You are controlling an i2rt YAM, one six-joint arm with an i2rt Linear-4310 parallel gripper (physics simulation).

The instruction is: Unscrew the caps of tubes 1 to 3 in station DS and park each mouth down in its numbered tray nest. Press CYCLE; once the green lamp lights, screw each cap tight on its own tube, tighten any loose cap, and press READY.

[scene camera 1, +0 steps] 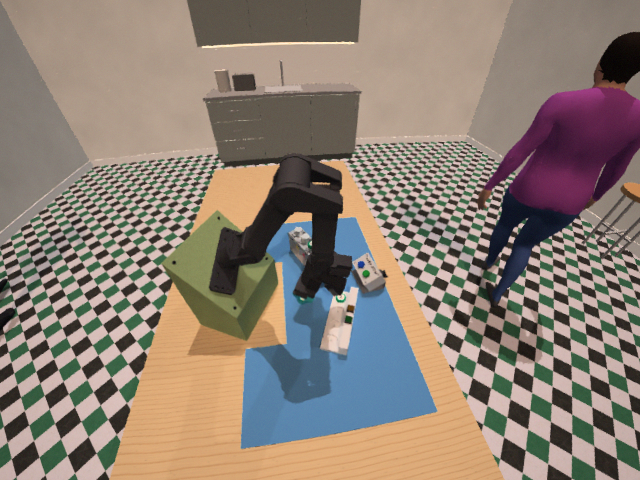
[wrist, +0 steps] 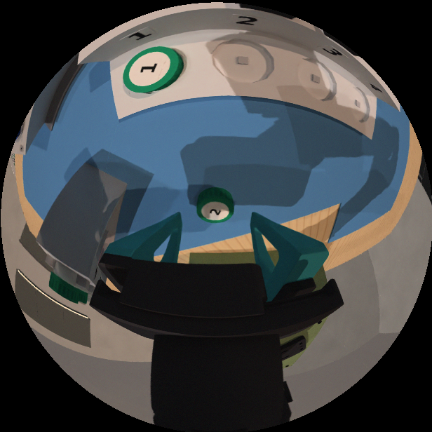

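Pixels of known places: gripper, fingertip midpoint: [scene camera 1: 303,296]; arm's base, origin of the base link: [scene camera 1: 226,260].
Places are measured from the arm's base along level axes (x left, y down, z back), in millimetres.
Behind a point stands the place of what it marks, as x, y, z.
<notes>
My gripper [wrist: 215,217] is open in the wrist view, its teal fingertips apart on either side of the green cap 2 [wrist: 215,202] [scene camera 1: 303,299] @(-55, 198, -208), with gaps between. Cap 2 is over the blue mat, its white label facing the camera; whether it touches the mat is unclear. Cap 1 [wrist: 150,69] [scene camera 1: 340,298] @(-89, 193, -331) sits in nest 1 of the white tray [wrist: 125,106] [scene camera 1: 336,347] @(-246, 201, -266). Nests 2 and 3 hold no cap. The grey station [scene camera 1: 298,245] @(138, 124, -235) [wrist: 82,215] stands behind the arm, with clear tube tops and a green cap [wrist: 67,288]. Fingertips are hidden in the scene view.
The grey control box [scene camera 1: 370,279] @(-70, 149, -445) with a blue button [scene camera 1: 361,264] @(-1, 143, -438) and a green button [scene camera 1: 366,273] @(-46, 143, -439) stands right of the arm on the blue mat [scene camera 1: 361,397] @(-391, 213, -290). The green arm base [scene camera 1: 206,258] @(-12, -32, 48) is at left. A person [scene camera 1: 584,149] stands right of the table.
</notes>
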